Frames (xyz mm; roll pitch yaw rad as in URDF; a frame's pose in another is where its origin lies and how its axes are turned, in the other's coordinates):
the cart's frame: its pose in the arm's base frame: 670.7 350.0 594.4 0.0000 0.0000 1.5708
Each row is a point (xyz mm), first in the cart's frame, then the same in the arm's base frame.
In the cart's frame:
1: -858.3 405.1 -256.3
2: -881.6 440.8 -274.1
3: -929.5 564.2 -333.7
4: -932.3 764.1 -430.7
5: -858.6 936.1 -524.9
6: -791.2 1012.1 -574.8
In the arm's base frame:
1: 265.6 -508.3 338.1
2: 229.9 -531.6 320.3
3: 106.5 -579.5 260.7
4: -93.4 -582.3 163.7
5: -265.4 -508.6 69.5
6: -341.4 -441.2 19.6

